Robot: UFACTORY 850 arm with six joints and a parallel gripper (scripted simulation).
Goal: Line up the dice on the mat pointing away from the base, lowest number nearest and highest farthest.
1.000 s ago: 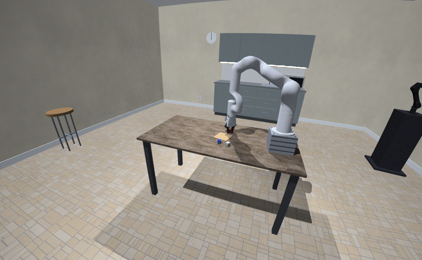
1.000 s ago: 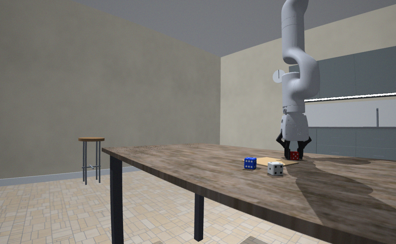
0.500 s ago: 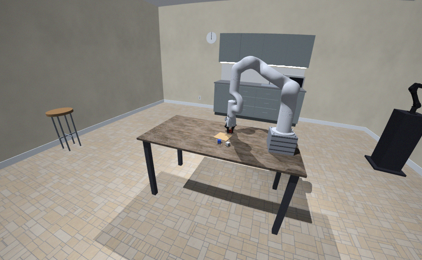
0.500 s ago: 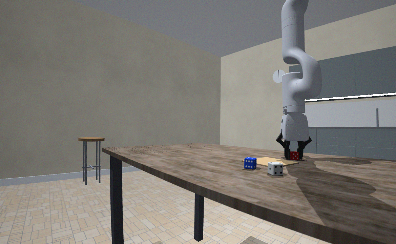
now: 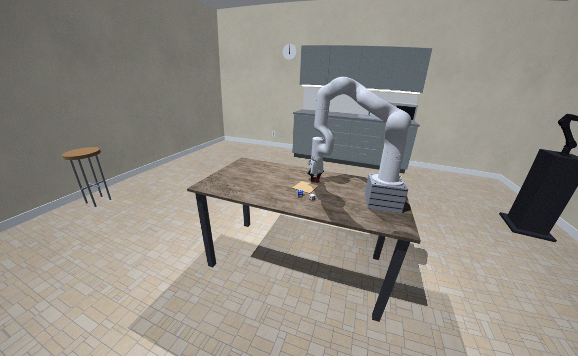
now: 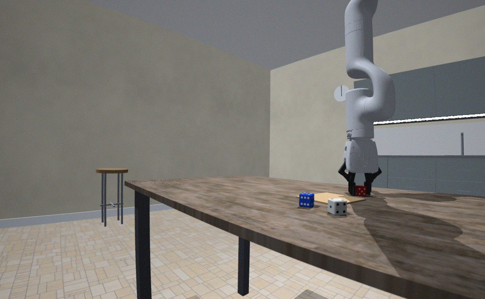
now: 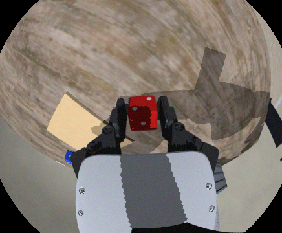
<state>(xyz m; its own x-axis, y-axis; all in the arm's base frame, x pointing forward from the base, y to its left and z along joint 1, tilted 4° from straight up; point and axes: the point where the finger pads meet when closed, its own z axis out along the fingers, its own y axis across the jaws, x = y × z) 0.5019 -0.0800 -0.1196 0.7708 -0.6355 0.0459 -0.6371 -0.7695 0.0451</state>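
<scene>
Now: hand 1 cm above the red die. From my hand the other things lie so: tan mat 3 cm ahead, 13 cm to the left, 2 cm below; then blue die 1 cm ahead, 26 cm to the left, 1 cm below; then white die 8 cm behind, 27 cm to the left, 1 cm below.
</scene>
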